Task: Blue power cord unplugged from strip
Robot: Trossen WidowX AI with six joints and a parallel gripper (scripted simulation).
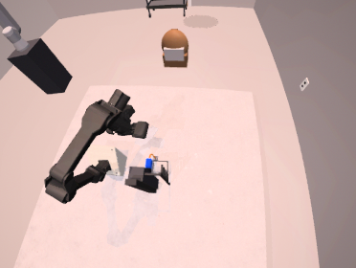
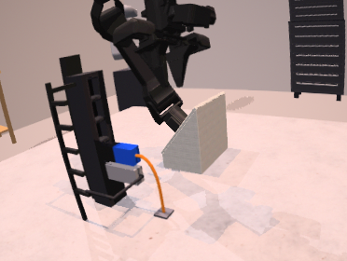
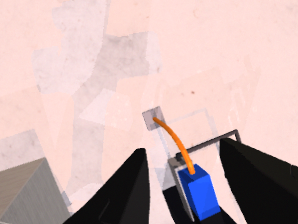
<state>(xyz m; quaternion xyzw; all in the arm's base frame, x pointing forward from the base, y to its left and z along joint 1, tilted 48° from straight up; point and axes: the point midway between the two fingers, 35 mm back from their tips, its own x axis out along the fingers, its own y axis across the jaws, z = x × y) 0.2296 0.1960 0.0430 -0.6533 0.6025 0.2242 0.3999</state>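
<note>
Right now my gripper tip is 30 mm short of the blue plug, 120 mm to the left of it and 110 mm above it. From my gripper tip the other things lie so: grey pad (30 mm ahead, 40 mm to the right, 240 mm below).
</note>
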